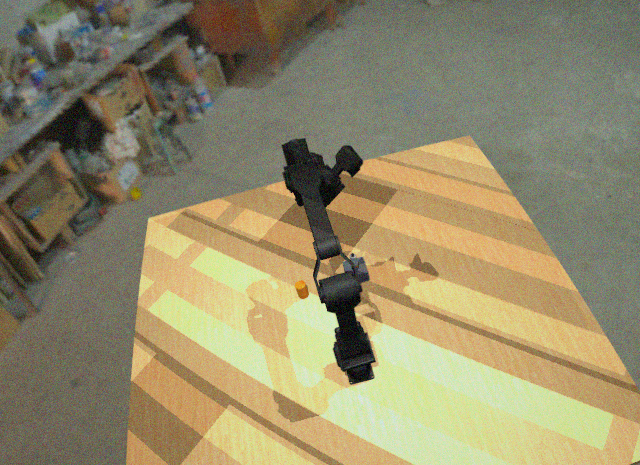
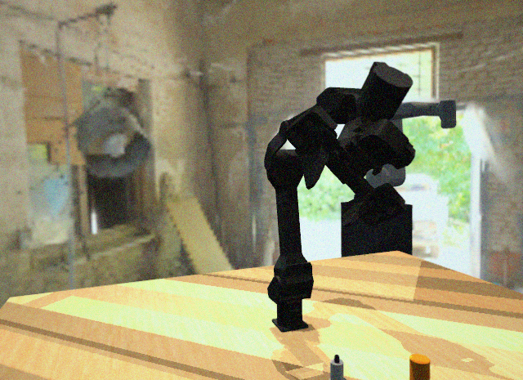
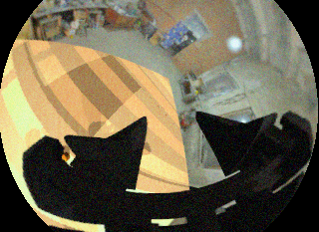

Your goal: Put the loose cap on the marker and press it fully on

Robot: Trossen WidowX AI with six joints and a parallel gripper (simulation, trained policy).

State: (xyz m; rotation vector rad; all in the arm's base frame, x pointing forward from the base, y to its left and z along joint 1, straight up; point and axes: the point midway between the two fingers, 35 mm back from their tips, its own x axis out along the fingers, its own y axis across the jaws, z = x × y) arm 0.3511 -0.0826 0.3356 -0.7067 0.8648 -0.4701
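My gripper tip is 80 mm past the orange cap, 210 mm to the right of it and 290 mm above it. Also, from my gripper tip: grey holder block (60 mm behind, 40 mm to the left, 300 mm below).
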